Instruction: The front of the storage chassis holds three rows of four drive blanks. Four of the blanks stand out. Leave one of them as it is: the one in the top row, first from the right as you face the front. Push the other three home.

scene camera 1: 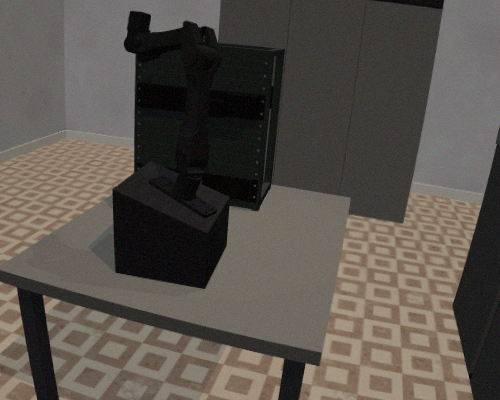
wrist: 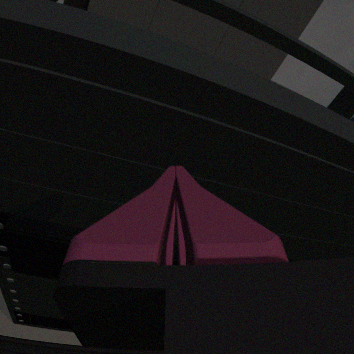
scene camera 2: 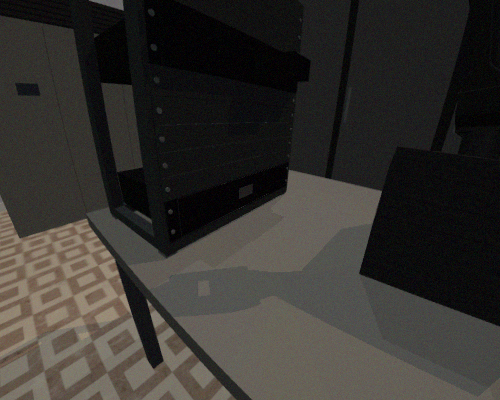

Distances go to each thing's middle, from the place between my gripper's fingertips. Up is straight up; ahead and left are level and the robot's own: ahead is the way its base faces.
Labels:
Now: hand 19 cm short of the rack [scene camera 2: 231,71], 9 cm to the left of it and 26 cm above it.

